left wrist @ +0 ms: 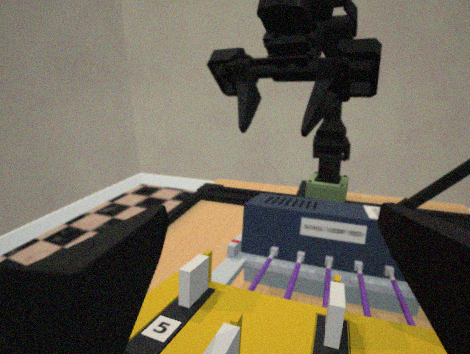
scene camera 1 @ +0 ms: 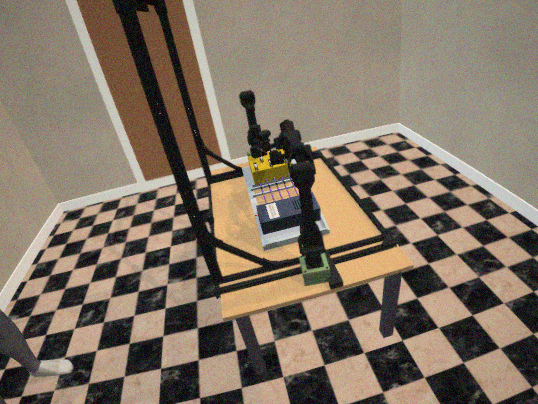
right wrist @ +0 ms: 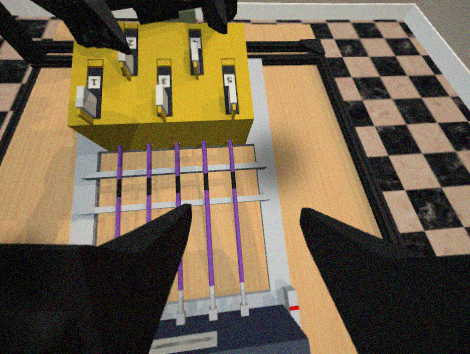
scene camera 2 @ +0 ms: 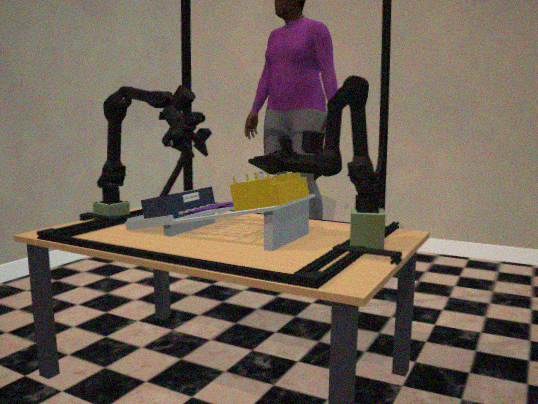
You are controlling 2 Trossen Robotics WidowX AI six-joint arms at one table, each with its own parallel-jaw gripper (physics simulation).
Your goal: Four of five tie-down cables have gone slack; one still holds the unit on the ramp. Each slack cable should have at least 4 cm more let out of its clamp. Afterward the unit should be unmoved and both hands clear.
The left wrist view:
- my left gripper: 273, 214
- my right gripper: 271, 132
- clamp 5: 193, 277
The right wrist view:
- my left gripper: 179, 38
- my right gripper: 246, 213
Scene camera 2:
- my left gripper: 251, 159
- my right gripper: 200, 156
